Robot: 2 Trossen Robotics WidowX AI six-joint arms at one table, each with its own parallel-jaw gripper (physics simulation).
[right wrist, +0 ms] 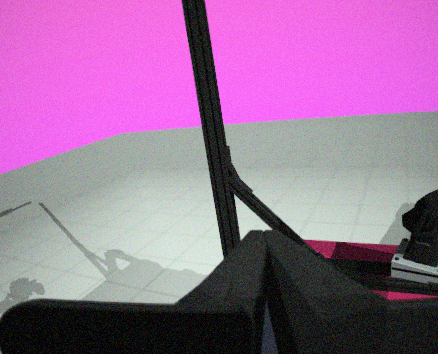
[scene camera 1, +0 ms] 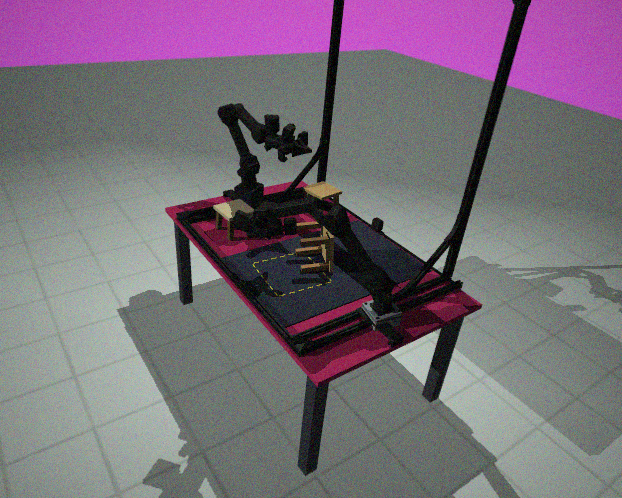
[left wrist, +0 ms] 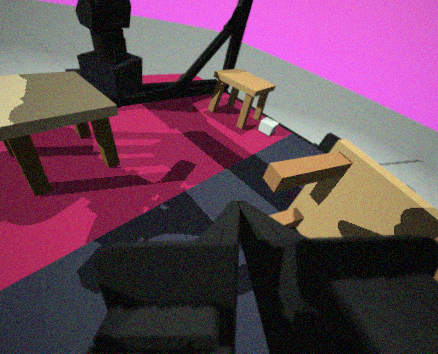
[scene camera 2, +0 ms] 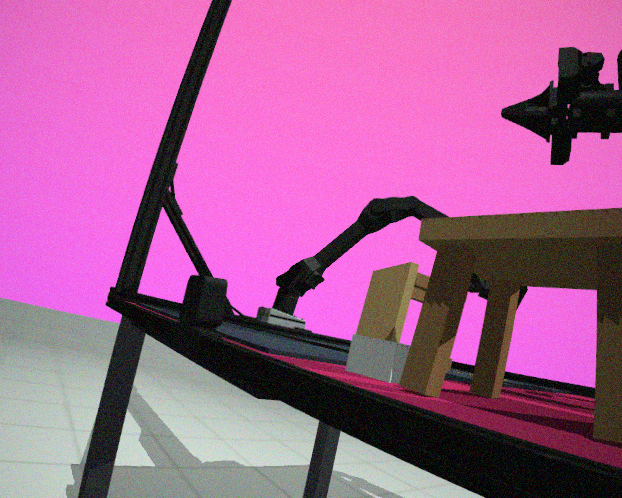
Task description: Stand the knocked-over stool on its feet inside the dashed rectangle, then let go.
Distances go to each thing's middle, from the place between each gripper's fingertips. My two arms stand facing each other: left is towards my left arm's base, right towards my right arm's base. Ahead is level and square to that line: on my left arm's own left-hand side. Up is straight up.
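The white block [scene camera 2: 383, 360] is 370 mm below my right hand, 230 mm behind it and 60 mm to the right of it. There is also the stool [left wrist: 43, 101], which from that same right hand is 250 mm ahead, 170 mm to the right and 330 mm below. Going by its middle, the white block is nearer to my right hand than to my left gripper.
As for the stool, my left gripper is 29 cm to the left of it, 11 cm above it and 4 cm short of it. The white block is 44 cm behind my left hand, and it is also 18 cm to the right of that hand and 15 cm below it. Going by its middle, the stool is nearer to my left gripper than to my right hand.
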